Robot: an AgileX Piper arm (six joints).
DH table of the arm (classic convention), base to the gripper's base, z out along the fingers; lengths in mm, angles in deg. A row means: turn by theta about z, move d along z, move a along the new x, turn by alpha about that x. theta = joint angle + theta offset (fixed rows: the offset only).
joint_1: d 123  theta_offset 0  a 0  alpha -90
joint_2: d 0  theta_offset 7.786  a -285  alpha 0
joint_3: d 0  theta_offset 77.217  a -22  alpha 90
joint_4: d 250.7  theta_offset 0  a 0  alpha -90
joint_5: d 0  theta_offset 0  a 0  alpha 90
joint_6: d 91  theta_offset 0  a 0  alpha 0
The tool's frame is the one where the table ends.
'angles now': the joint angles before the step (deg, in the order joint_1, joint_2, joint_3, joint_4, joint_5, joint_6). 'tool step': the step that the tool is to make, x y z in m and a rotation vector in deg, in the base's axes. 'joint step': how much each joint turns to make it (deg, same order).
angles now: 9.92, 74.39, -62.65, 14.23, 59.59, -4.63
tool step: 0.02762, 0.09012, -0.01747, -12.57, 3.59, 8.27
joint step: 20.00, 14.26, -11.42, -16.28, 3.45, 15.34
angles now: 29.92, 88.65, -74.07, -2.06, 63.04, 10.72
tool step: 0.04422, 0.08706, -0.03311, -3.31, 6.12, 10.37
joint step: 7.46, 20.18, -19.71, 1.51, 6.39, -3.42
